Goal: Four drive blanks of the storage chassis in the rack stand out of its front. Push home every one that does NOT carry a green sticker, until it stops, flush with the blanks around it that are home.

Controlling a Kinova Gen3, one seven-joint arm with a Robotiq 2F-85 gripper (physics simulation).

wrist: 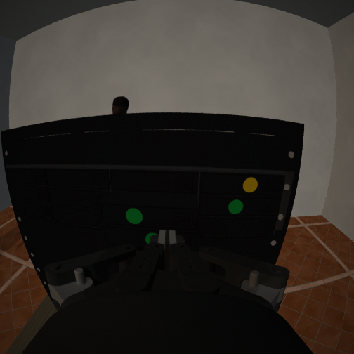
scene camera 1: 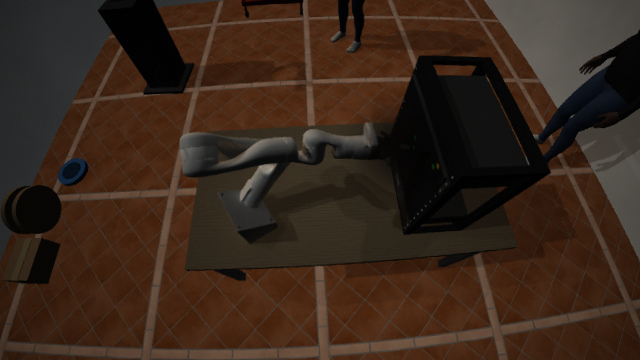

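Where they show: gripper, between the fingertips: (scene camera 1: pixel 408 148); arm's base, origin of its link: (scene camera 1: pixel 249 200).
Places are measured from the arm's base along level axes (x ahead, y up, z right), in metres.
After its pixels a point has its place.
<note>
The rack (scene camera 1: pixel 435 115) {x 0.687, y 0.444, z -0.125 m} (wrist: pixel 150 122) holds the dark storage chassis, with its rows of black drive blanks facing the arm. In the wrist view, a yellow sticker (wrist: pixel 250 184) is on an upper right blank and a green sticker (wrist: pixel 235 206) on the blank below it. Another green sticker (wrist: pixel 134 216) is on a middle-column blank whose top face seems to show, as if it stands out. A lower green sticker (wrist: pixel 151 238) is partly hidden by the fingertips. My gripper (scene camera 1: pixel 400 146) {x 0.611, y 0.358, z -0.051 m} (wrist: pixel 166 239) is shut and empty, close in front of the middle column. Contact and other blanks' depths are too dark to tell.
The rack stands on the wooden table (scene camera 1: pixel 320 235) {x 0.320, y -0.111, z 0.123 m}, with the arm's base plate (scene camera 1: pixel 247 212) {x 0.007, y 0.031, z 0.071 m} at the table's left part. A person (scene camera 1: pixel 585 100) stands behind the rack and another (scene camera 1: pixel 351 22) beyond the table. A black tower (scene camera 1: pixel 147 47) stands on the floor.
</note>
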